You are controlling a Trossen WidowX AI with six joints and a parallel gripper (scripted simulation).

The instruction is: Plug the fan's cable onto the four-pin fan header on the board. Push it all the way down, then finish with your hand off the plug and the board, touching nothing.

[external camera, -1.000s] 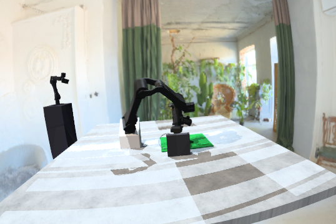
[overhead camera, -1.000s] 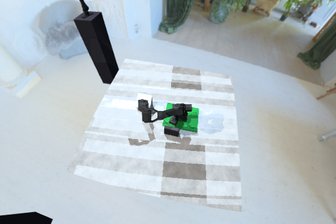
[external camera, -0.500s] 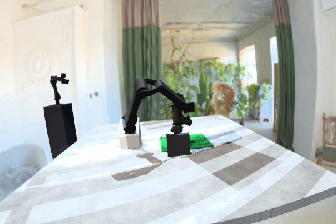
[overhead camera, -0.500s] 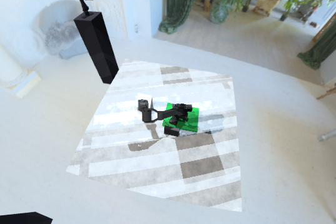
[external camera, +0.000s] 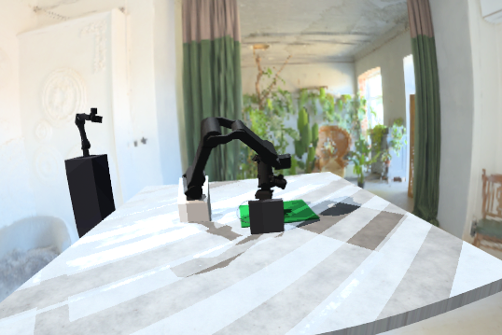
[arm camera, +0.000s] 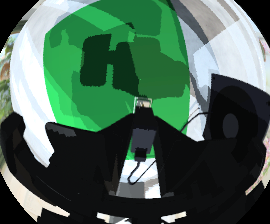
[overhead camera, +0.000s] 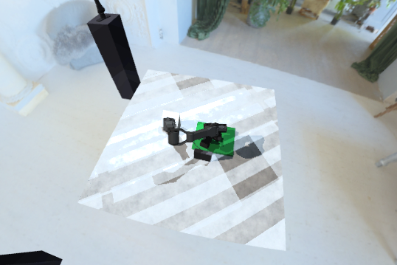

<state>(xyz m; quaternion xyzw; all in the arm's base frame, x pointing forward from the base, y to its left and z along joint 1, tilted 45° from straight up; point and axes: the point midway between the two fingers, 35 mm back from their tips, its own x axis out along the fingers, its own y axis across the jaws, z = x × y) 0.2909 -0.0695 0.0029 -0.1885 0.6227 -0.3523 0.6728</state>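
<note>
The white header lies 4 cm below my gripper tip and 1 cm behind it. The rest, counted from my gripper tip: dark plug (1 cm behind, 1 cm above); then green board (5 cm to the left, 5 cm below, 4 cm ahead); then black fan (12 cm to the right, 2 cm behind, 2 cm above).
</note>
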